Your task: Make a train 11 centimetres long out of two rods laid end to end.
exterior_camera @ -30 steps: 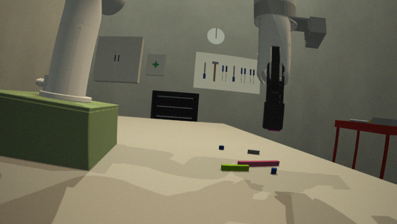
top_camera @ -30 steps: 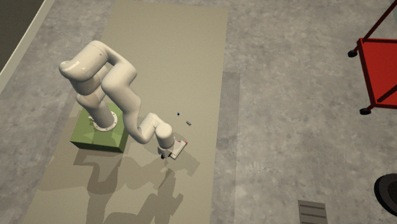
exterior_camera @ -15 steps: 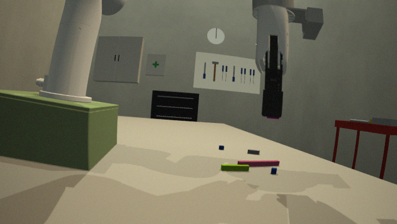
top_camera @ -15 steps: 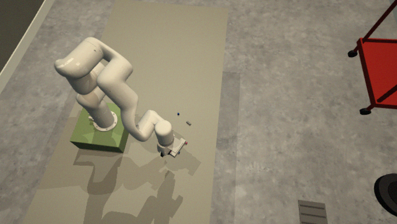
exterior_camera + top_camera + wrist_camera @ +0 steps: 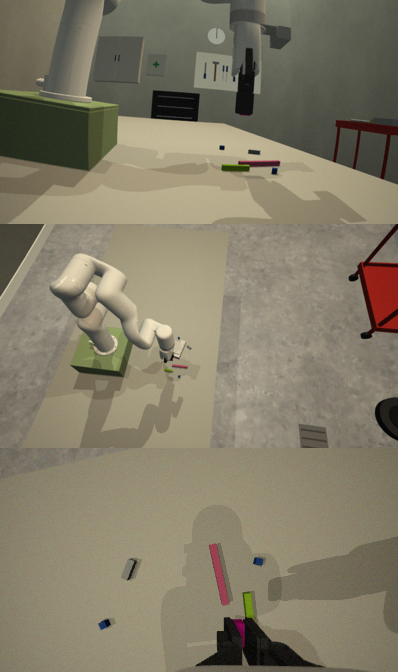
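My hand is 40 mm short of the pink rod and 120 mm above it. The rest, counted from my hand: grey rod: 60 mm ahead, 130 mm to the left, 120 mm below; then magenta rod: 20 mm below; then lime rod: 10 mm behind, 40 mm to the right, 120 mm below.
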